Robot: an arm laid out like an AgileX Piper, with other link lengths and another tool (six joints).
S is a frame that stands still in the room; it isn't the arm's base.
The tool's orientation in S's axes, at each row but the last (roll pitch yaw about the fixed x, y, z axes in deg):
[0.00 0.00 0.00]
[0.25 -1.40 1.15]
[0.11 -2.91 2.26]
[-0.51 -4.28 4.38]
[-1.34 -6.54 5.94]
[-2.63 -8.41 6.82]
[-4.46 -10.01 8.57]
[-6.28 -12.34 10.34]
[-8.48 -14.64 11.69]
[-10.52 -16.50 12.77]
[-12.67 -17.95 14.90]
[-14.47 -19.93 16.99]
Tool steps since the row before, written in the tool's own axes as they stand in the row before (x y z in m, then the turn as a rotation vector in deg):
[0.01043 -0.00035 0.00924 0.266 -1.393 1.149]
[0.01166 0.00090 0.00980 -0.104 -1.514 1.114]
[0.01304 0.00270 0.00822 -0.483 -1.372 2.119]
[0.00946 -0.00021 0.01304 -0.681 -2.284 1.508]
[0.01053 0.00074 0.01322 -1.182 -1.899 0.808]
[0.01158 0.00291 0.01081 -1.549 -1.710 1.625]
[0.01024 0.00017 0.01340 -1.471 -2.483 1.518]
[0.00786 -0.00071 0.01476 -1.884 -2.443 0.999]
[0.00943 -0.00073 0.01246 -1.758 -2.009 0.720]
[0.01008 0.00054 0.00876 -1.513 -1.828 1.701]
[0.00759 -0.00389 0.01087 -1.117 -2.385 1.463]
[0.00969 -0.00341 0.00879 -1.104 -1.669 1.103]
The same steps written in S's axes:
[0.01043 -0.00035 0.00924 0.266 -1.393 1.149]
[0.01140 0.00109 0.01009 -0.101 -1.521 1.105]
[0.01249 0.00318 0.00888 -0.535 -1.398 2.089]
[0.00844 0.00055 0.01371 -0.617 -2.324 1.473]
[0.00880 0.00197 0.01431 -1.070 -2.001 0.712]
[0.00942 0.00455 0.01224 -1.575 -1.834 1.457]
[0.00750 0.00235 0.01492 -1.374 -2.591 1.425]
[0.00429 0.00171 0.01609 -1.659 -2.660 0.828]
[0.00563 0.00230 0.01441 -1.534 -2.238 0.531]
[0.00660 0.00368 0.01103 -1.642 -1.897 1.494]
[0.00393 -0.00042 0.01324 -1.092 -2.366 1.511]
[0.00598 0.00067 0.01211 -1.085 -1.733 1.020]

